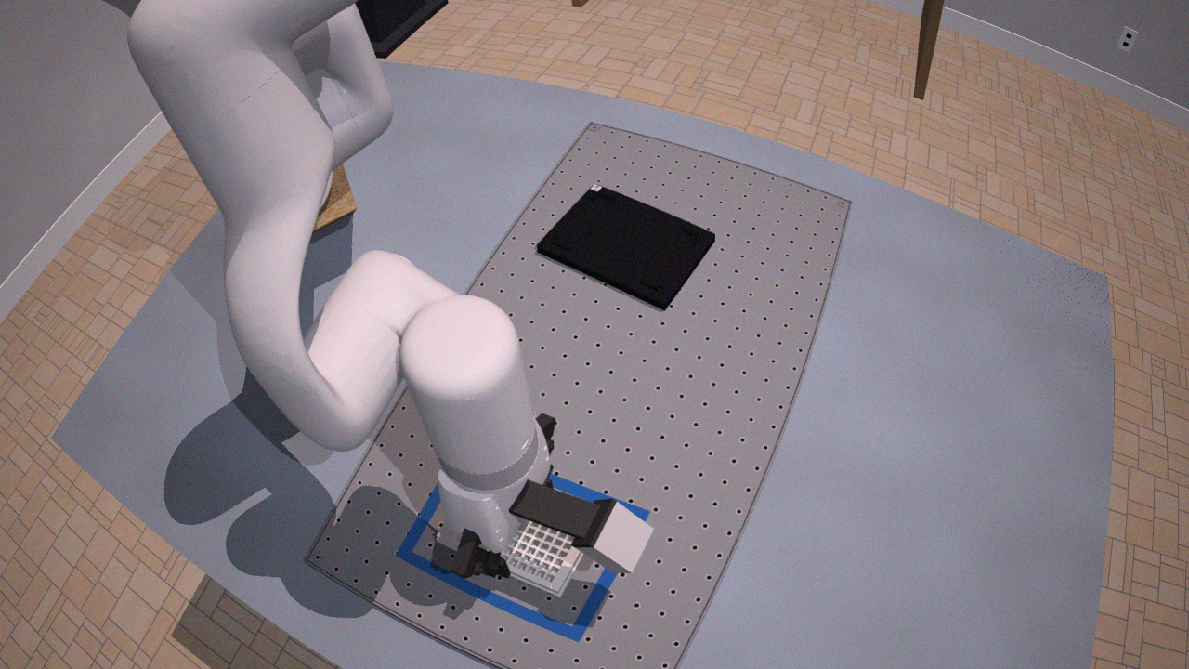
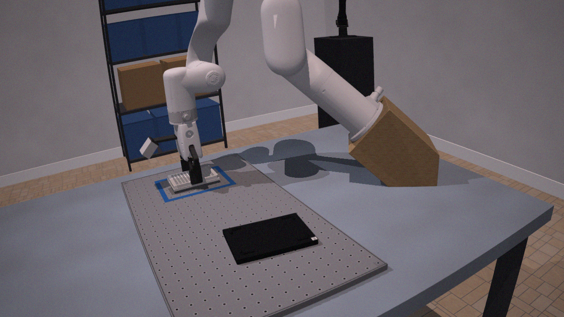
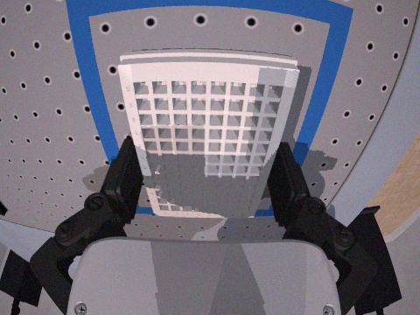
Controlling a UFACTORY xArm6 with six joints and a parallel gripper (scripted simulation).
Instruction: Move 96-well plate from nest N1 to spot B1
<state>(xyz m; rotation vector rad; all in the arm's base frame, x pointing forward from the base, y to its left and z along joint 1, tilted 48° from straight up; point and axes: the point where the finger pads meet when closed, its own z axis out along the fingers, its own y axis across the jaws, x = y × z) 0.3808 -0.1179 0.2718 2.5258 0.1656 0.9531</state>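
Now: hand 1 cm above the white 96-well plate. Also, from my hand: black plate nest 3 cm behind, 37 cm to the left, 2 cm below.
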